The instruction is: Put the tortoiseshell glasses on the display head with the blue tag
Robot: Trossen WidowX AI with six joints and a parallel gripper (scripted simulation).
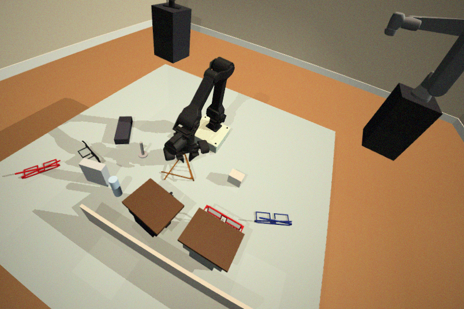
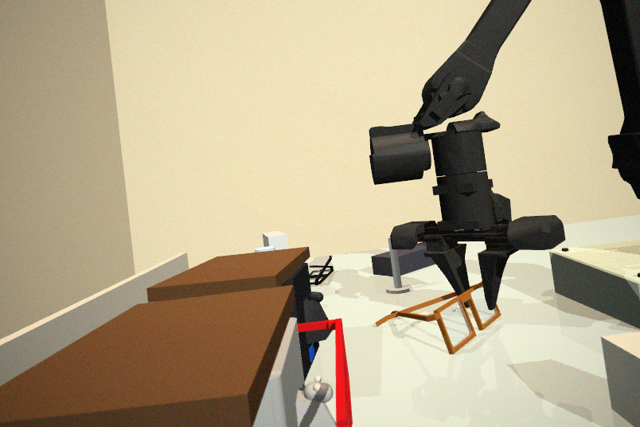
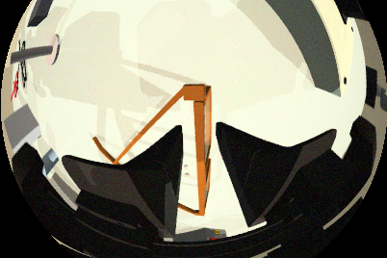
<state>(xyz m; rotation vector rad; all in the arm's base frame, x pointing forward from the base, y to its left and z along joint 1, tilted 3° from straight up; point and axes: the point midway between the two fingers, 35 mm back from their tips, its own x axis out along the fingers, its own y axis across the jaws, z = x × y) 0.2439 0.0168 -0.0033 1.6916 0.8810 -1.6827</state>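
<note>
My gripper tip is now 8 cm short of the white peg stand, 19 cm to the left of it and 1 cm below it. Round my gripper tip: small cube (6 cm behind, 23 cm to the left, 1 cm above); then low wall (36 cm ahead, 19 cm to the left, 4 cm above); then dark case (4 cm ahead, 36 cm to the right).
</note>
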